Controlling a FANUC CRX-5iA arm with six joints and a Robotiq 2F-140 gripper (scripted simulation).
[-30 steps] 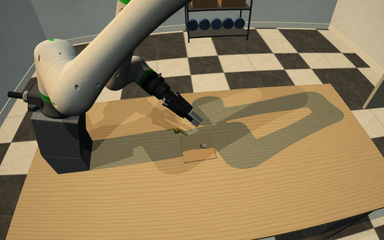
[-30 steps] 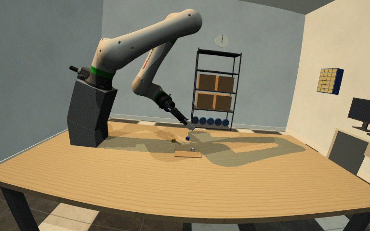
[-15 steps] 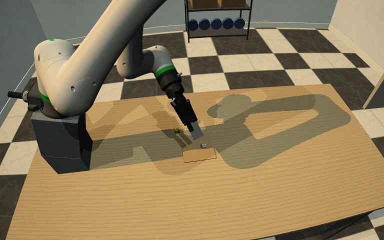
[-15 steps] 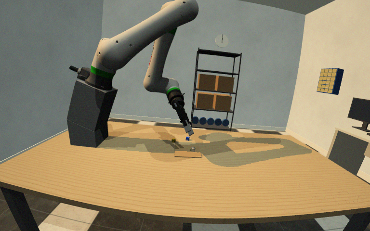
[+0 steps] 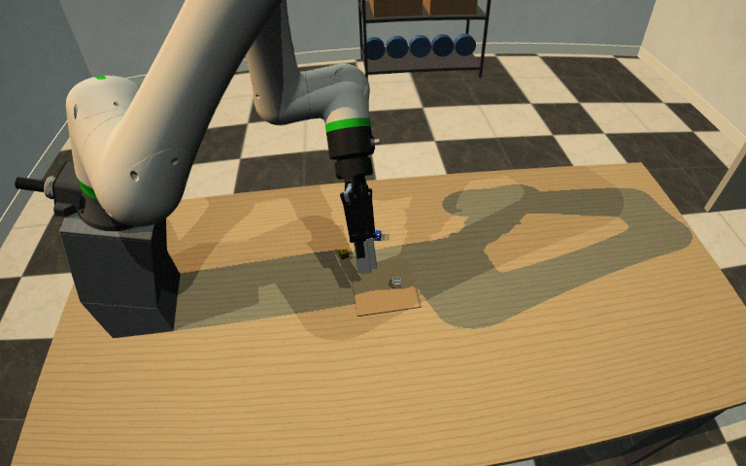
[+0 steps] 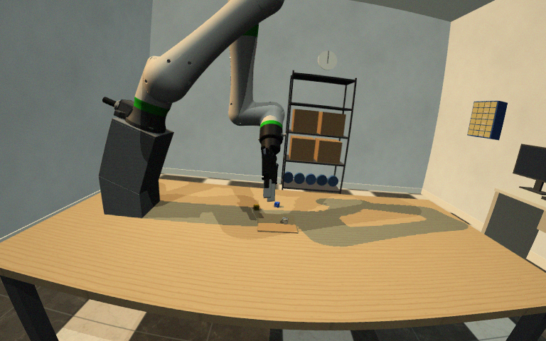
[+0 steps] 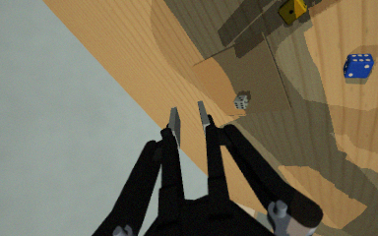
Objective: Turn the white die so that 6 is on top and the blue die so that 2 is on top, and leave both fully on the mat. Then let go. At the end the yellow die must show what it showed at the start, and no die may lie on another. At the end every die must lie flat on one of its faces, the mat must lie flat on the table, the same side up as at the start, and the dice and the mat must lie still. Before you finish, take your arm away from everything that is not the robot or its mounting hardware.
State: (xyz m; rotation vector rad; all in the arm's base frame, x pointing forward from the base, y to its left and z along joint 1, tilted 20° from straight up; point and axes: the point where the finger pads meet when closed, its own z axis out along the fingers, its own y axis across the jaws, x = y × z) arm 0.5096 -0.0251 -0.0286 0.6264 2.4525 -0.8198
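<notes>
Now: the blue die 16 cm to the left of my hand, 12 cm below it and 4 cm ahead of it. The rest, counted from my hand: white die 12 cm below, 7 cm ahead, 1 cm to the left; tan mat 13 cm below, 4 cm ahead, 1 cm to the left; yellow die 12 cm to the left, 12 cm below, 5 cm behind.
</notes>
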